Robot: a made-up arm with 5 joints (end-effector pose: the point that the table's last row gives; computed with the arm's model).
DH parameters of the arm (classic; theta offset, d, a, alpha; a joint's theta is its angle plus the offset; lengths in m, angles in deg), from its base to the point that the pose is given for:
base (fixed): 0 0 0.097 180
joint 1: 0 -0.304 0.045 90
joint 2: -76.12 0 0.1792 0
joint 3: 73.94 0 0.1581 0
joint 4: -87.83 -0.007 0 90
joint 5: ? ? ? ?
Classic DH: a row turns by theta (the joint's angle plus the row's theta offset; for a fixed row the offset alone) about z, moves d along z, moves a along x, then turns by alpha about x.
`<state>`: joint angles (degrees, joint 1 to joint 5).
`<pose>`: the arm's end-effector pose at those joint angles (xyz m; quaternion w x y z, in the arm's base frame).
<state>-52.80 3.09 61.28 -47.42 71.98</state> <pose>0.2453 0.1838 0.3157 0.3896 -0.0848 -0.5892 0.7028</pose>
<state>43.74 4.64 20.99 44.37 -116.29</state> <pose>0.2874 -0.1919 0.3471 0.1471 0.1062 -0.1375 -0.9737</pose>
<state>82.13 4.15 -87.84 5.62 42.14</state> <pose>0.1073 -0.1257 0.6986 0.0967 -0.8677 -0.4861 -0.0379</pose>
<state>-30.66 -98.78 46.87 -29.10 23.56</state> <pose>0.0746 -0.0214 0.5151 0.0705 0.0859 -0.9932 0.0340</pose>
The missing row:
joint 5: -2.79 -0.068 0 0
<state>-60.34 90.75 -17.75 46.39 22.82</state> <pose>0.2203 0.2025 0.0502 0.7390 -0.0874 0.2381 0.6242</pose>
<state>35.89 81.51 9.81 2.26 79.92</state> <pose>0.2724 -0.1355 0.0612 0.9355 0.0260 0.0172 0.3520</pose>
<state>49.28 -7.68 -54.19 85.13 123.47</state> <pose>0.2196 -0.1531 0.5975 0.6782 -0.5480 -0.0481 0.4873</pose>
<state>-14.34 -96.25 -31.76 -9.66 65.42</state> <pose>-0.1773 -0.0773 0.4943 0.3164 0.3741 0.8347 0.2515</pose>
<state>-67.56 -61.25 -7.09 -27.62 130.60</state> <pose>0.0877 -0.0407 0.6420 0.0070 -0.5012 -0.8638 -0.0516</pose>
